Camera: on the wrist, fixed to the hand. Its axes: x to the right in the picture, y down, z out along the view.
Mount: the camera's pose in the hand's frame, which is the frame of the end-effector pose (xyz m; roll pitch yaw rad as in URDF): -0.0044 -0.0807 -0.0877 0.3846 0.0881 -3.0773
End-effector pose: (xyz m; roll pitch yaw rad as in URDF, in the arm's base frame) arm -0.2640 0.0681 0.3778 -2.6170 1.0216 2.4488
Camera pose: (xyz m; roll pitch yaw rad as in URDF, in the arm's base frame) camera -0.3551 0.1101 0.4423 3.0222 -1.1299 -0.7193
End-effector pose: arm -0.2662 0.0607 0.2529 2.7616 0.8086 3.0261
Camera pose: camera -0.3126 -0.0421 0.2917 -2.2745 -0.8619 -0.2574
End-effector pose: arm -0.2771 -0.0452 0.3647 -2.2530 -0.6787 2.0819
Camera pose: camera -0.2242 -0.1044 0.4537 2.6543 0.5731 -1.0264
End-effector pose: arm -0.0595 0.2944 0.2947 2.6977 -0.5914 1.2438
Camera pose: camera -0.1733 0.3029 0.3292 -2.3756 0.5364 -2.0092
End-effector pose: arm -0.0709 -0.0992 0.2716 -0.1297 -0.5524 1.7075
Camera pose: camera 0.0147 -0.0507 0.2041 0.5632 0.6296 -1.3414
